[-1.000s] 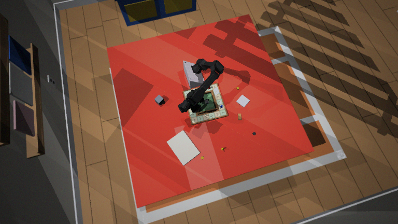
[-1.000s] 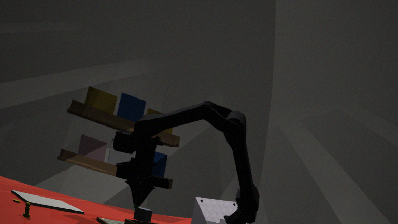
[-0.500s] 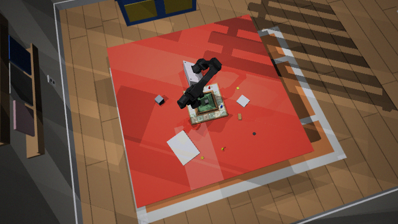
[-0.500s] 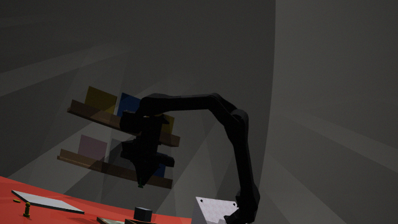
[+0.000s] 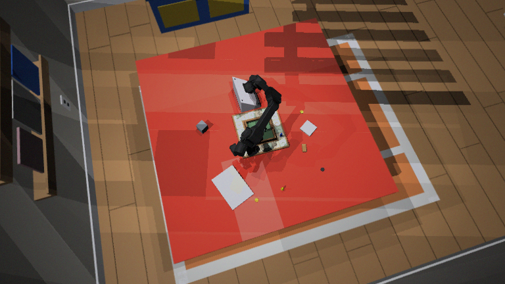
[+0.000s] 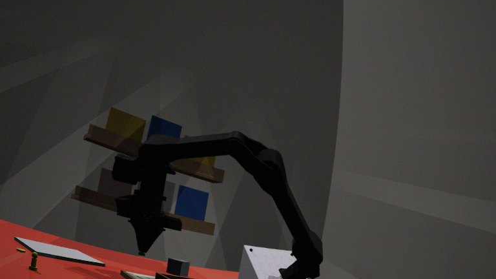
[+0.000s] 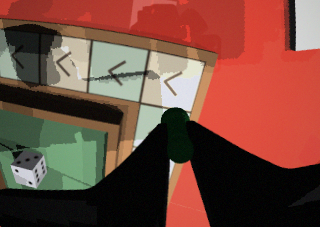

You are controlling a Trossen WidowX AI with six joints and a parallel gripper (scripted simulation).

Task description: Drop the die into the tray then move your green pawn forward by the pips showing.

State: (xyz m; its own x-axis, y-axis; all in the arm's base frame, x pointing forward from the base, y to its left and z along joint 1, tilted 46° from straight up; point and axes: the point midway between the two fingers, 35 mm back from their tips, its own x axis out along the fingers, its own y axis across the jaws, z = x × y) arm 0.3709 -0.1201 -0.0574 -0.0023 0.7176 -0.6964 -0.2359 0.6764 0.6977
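The grey die lies 100 mm behind my gripper tip, 130 mm to the left of it and 50 mm below it. Round my gripper tip: blue pawn 30 mm behind, 230 mm to the left, 50 mm below; then green tray 100 mm behind, 120 mm to the left, 70 mm below; then green pawn 10 mm above.
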